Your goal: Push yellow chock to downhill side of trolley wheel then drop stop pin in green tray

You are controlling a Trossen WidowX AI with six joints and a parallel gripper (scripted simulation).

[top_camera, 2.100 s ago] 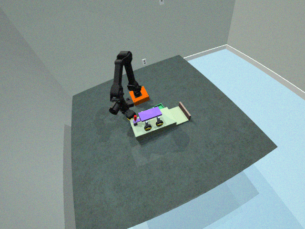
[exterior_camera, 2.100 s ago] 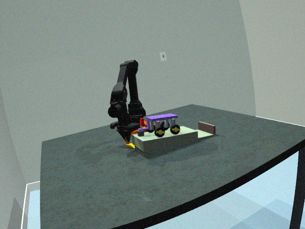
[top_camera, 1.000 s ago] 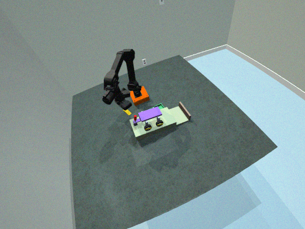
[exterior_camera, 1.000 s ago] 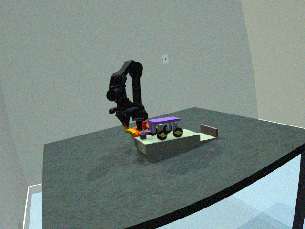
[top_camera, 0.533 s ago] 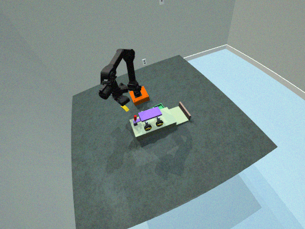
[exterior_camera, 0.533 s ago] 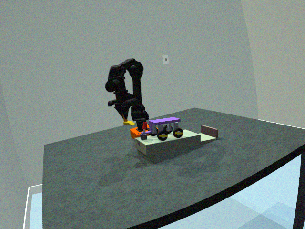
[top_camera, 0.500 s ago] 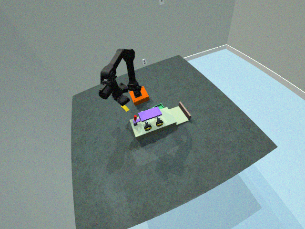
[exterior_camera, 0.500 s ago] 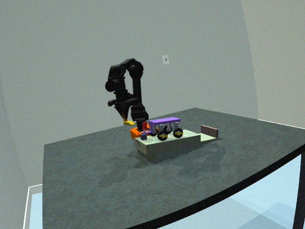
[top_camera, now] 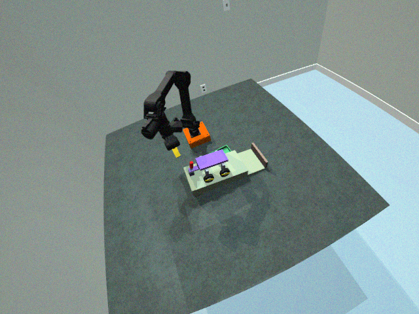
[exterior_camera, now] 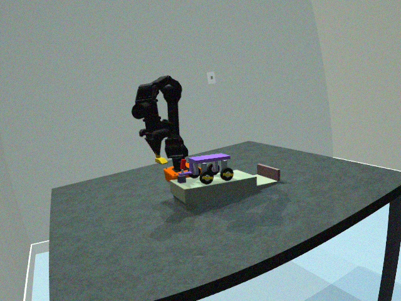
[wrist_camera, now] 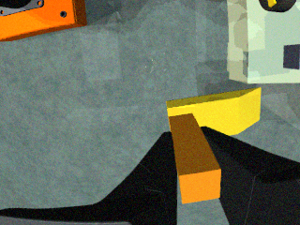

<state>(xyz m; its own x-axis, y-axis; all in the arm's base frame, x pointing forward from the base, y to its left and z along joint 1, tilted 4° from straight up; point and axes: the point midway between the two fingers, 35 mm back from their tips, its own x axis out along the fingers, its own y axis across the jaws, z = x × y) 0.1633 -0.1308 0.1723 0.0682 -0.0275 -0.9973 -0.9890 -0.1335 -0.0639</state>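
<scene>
My gripper tip is now 20 mm short of the yellow chock and 10 mm above it. Round my gripper tip: purple trolley 150 mm ahead, 140 mm to the left, 60 mm below; then red-headed stop pin 130 mm ahead, 50 mm to the left, 50 mm below; then pale green ramp 150 mm to the left, 150 mm ahead, 130 mm below.
</scene>
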